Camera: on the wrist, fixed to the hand. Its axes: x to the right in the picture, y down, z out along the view.
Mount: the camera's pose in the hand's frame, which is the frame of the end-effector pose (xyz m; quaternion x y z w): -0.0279 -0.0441 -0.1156 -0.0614 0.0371 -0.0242 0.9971
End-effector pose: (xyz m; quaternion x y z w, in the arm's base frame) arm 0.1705 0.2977 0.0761 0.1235 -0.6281 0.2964 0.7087
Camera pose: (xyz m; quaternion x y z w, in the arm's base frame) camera 0.2894 0.3186 0.0371 0.0838 -0.6153 0.2444 0.7448
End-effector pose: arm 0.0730 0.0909 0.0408 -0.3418 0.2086 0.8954 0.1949
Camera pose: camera 0.1753 0.0635 -0.0290 -0.3910 0.1520 0.8882 0.1873
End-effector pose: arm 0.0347 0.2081 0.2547 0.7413 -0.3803 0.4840 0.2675
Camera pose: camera 0.0048 0.3300 0.2726 0.7140 -0.3811 0.4803 0.3381
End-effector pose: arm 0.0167 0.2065 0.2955 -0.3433 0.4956 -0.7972 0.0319
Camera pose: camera -0.0162 0.3286 0.2854 0.3267 -0.5360 0.7780 0.0270
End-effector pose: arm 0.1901 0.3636 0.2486 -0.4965 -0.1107 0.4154 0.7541
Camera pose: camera 0.2623 0.2600 0.2368 -0.5541 -0.1199 0.3707 0.7356
